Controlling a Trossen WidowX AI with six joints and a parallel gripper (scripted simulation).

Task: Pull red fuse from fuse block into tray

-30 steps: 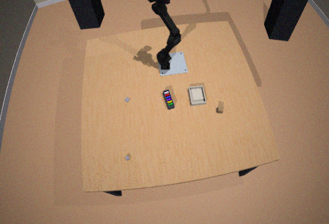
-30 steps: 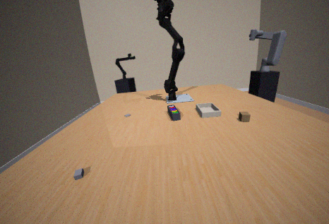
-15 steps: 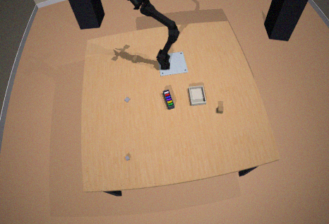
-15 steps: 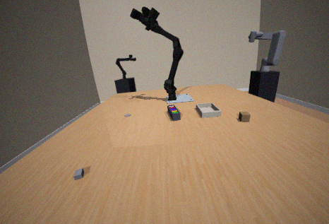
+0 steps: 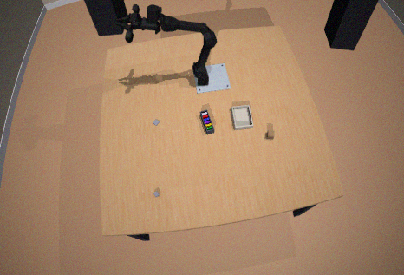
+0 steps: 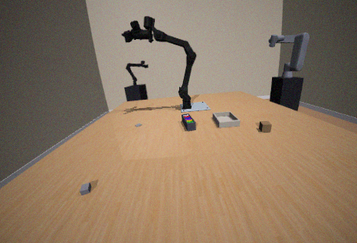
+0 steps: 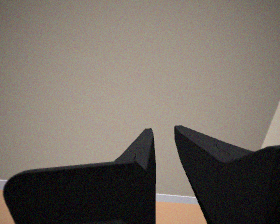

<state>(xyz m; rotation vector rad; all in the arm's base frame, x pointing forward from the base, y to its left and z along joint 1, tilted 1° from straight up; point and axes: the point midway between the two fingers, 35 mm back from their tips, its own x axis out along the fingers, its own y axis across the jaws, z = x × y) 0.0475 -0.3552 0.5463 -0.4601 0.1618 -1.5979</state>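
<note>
My gripper tip is now 530 mm above the red fuse, 420 mm to the right of it and 220 mm short of it. Also, from my gripper tip: brown cube 780 mm to the left, 540 mm below, 310 mm ahead; then white tray 620 mm to the left, 550 mm below, 210 mm ahead.
</note>
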